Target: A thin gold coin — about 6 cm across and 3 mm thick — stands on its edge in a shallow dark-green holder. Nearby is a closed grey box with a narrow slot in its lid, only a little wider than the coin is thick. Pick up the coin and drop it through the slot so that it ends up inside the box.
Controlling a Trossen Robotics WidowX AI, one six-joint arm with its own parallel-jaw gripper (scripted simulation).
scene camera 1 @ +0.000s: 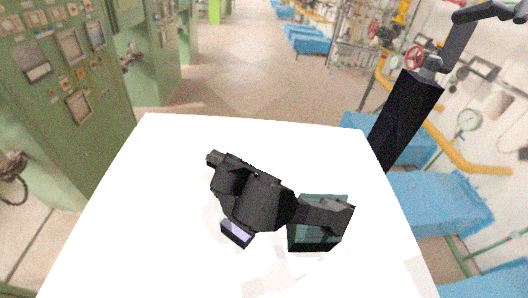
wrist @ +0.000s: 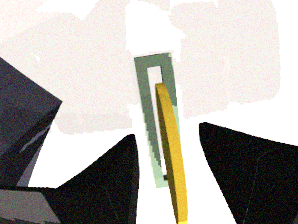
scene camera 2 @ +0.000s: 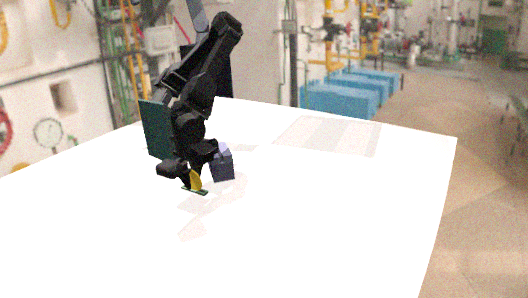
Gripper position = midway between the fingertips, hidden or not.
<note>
In view: my gripper [scene camera 2: 193,185].
My gripper is seen too in the wrist view [wrist: 167,136].
</note>
